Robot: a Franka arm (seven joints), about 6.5 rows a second.
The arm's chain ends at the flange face. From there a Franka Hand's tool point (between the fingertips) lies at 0.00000 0.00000 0.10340 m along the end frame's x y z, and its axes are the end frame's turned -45 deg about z.
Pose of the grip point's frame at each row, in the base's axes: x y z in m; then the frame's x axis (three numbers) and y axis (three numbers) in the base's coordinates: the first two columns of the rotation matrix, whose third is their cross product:
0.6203 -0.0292 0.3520 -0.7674 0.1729 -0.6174 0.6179 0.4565 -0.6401
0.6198 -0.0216 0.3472 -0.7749 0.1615 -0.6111 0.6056 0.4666 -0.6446
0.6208 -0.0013 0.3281 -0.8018 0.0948 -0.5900 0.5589 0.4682 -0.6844
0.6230 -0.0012 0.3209 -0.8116 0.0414 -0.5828 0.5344 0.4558 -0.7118
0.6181 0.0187 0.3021 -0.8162 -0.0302 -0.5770 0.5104 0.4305 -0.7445
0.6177 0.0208 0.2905 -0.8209 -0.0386 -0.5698 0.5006 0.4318 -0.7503
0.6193 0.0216 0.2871 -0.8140 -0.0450 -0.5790 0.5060 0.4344 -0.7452
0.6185 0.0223 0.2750 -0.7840 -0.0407 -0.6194 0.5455 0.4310 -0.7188
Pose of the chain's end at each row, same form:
0.6026 0.0610 0.3993 -0.1057 0.4451 -0.8892 0.9796 0.2005 -0.0161
0.6011 0.0683 0.3947 -0.1197 0.4441 -0.8879 0.9762 0.2157 -0.0237
0.5989 0.0895 0.3724 -0.1718 0.3981 -0.9011 0.9622 0.2640 -0.0668
0.5986 0.0907 0.3614 -0.1960 0.3516 -0.9154 0.9518 0.2930 -0.0912
0.5901 0.1120 0.3368 -0.2162 0.2831 -0.9344 0.9380 0.3258 -0.1184
0.5893 0.1140 0.3252 -0.2265 0.2780 -0.9335 0.9344 0.3326 -0.1276
0.5898 0.1146 0.3213 -0.2178 0.2753 -0.9364 0.9334 0.3390 -0.1175
0.5879 0.1155 0.3076 -0.1686 0.2760 -0.9463 0.9401 0.3335 -0.0703

